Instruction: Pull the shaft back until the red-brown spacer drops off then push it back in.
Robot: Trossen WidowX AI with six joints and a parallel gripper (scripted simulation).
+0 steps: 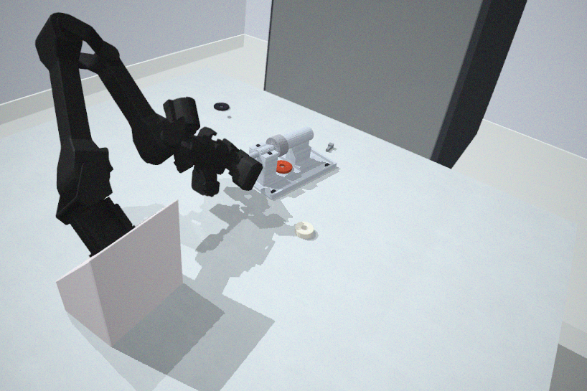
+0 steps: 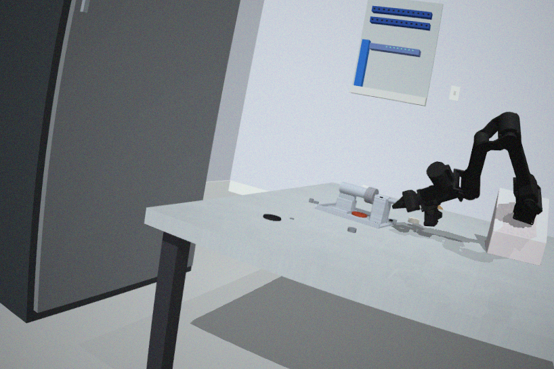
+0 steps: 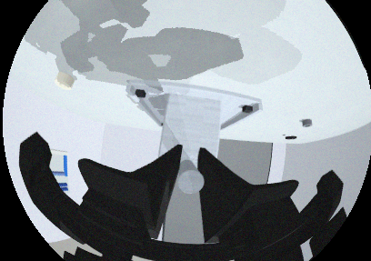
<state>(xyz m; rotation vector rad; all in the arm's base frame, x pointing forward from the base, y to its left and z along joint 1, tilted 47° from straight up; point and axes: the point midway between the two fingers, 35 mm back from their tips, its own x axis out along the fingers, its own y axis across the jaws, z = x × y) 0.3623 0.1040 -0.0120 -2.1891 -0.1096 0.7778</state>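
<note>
The grey spacer lies 70 mm ahead of my gripper tip, 20 mm above it and 10 mm to the right of it. The rest, counted from my gripper tip: red-brown spacer (110 mm ahead, 50 mm below, 20 mm to the right); then cream ring (190 mm to the right, 60 mm below, 50 mm behind); then grey shaft (30 mm ahead, 20 mm above, 10 mm to the right).
</note>
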